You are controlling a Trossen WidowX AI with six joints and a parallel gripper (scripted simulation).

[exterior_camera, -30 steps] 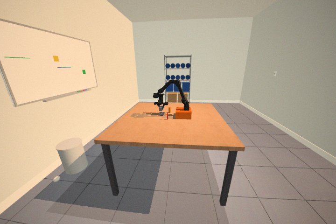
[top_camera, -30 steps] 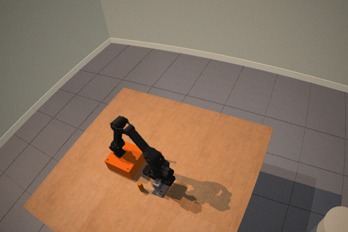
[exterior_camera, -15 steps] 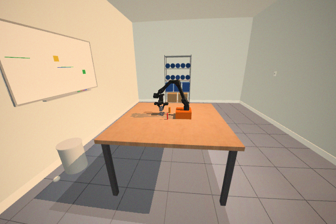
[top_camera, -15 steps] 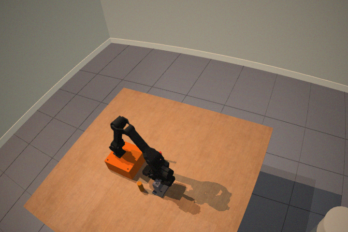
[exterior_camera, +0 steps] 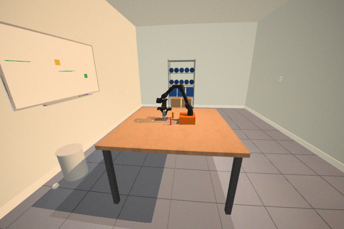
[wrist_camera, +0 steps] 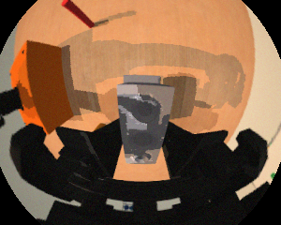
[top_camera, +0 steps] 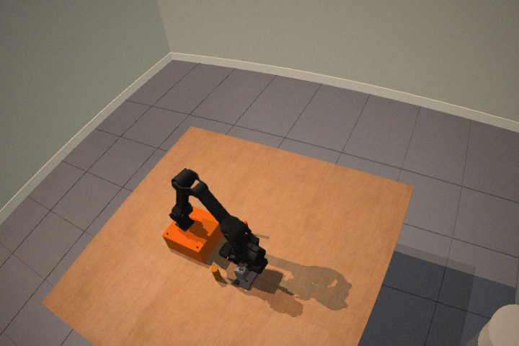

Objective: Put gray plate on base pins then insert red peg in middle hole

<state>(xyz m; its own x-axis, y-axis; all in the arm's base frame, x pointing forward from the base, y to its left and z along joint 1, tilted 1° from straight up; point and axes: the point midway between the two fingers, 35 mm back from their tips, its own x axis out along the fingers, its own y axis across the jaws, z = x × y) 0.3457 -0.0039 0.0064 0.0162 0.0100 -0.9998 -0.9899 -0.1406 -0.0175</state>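
The gray base lies 50 mm below my gripper tip. Also, from my gripper tip: gray plate: 30 mm above; then orange cylinder: 90 mm behind, 80 mm to the right, 20 mm below; then red peg: 160 mm to the left, 140 mm behind, 20 mm below.
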